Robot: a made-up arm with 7 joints. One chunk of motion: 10 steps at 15 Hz.
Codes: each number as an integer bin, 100 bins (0 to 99) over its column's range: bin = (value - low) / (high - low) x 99, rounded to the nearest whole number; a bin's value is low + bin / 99 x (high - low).
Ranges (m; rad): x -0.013..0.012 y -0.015..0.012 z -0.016..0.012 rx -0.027..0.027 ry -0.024..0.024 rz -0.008..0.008
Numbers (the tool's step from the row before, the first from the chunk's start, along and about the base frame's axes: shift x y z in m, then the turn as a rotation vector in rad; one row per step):
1: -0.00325 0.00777 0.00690 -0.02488 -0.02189 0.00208
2: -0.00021 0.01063 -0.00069 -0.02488 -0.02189 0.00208
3: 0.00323 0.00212 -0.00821 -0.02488 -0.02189 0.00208
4: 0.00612 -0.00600 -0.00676 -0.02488 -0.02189 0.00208
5: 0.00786 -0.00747 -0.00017 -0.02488 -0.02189 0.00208
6: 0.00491 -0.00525 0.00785 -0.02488 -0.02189 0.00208
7: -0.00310 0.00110 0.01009 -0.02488 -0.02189 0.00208
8: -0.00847 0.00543 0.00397 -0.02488 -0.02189 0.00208
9: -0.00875 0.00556 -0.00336 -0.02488 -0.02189 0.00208
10: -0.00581 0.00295 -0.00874 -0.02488 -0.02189 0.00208
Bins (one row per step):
1: 39 83 81 4 4 62
2: 51 94 54 4 4 62
3: 64 63 28 4 4 62
4: 76 33 33 4 4 62
5: 83 28 56 4 4 62
6: 71 36 84 4 4 62
7: 39 59 92 4 4 62
8: 18 75 71 4 4 62
9: 17 75 45 4 4 62
10: 28 66 26 4 4 62

